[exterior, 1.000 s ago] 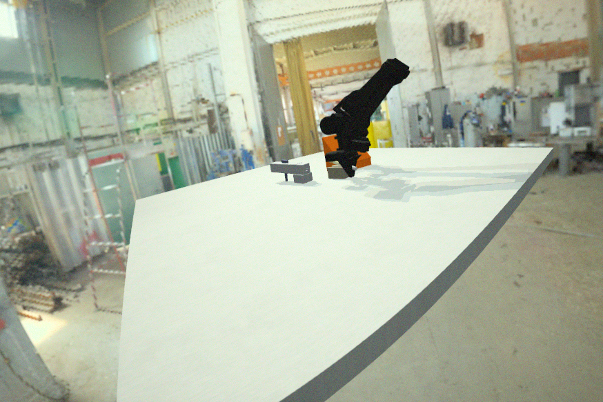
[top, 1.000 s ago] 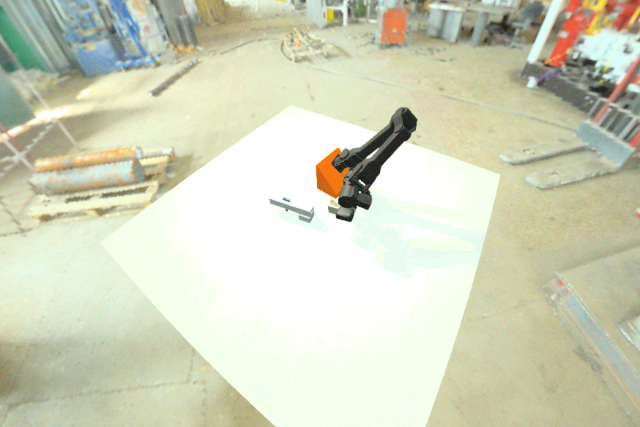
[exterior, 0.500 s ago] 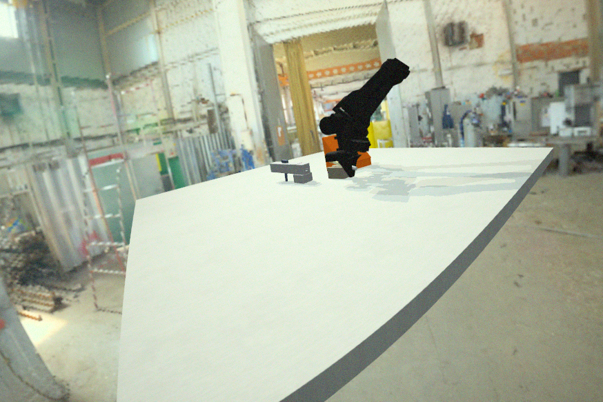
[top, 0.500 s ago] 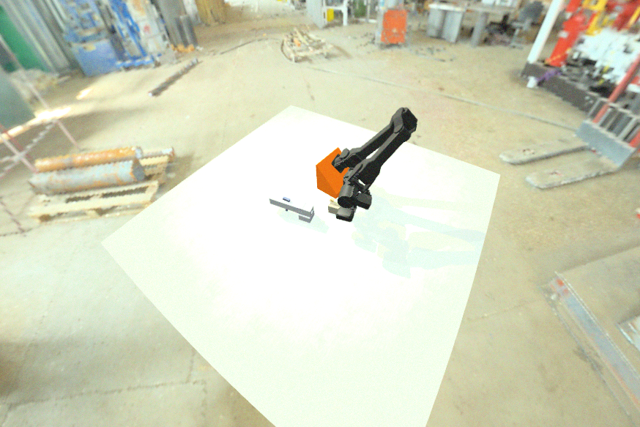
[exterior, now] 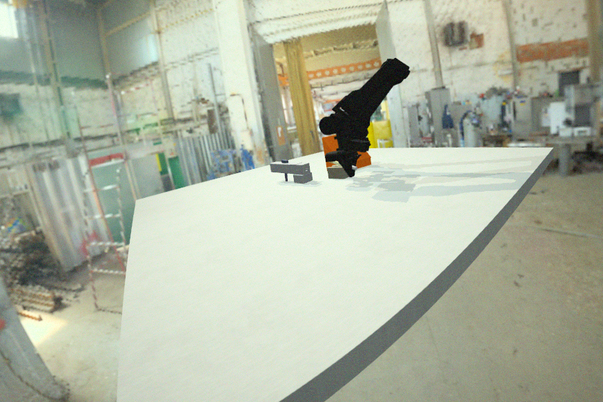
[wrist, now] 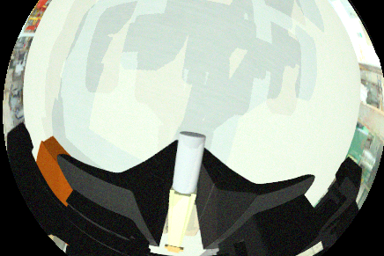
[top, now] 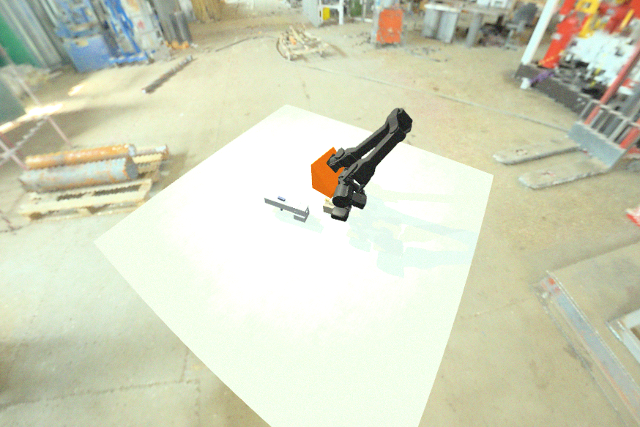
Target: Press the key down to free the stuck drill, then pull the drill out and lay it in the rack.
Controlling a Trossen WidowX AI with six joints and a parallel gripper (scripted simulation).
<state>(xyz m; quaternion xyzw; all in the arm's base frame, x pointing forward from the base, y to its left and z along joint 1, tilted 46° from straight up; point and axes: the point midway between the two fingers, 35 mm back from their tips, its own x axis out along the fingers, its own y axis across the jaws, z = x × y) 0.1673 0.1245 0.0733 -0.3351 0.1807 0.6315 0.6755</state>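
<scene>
Now: gripper tip 10 mm short of the drill, 40 mm to the left of it and 40 mm below it. The rest, counted from my gripper tip: blue key 110 mm ahead, 230 mm to the right, 50 mm above; grey-tan block 10 mm ahead, 60 mm to the right, 20 mm above; grey fixture 110 mm ahead, 210 mm to the right, 40 mm above.
</scene>
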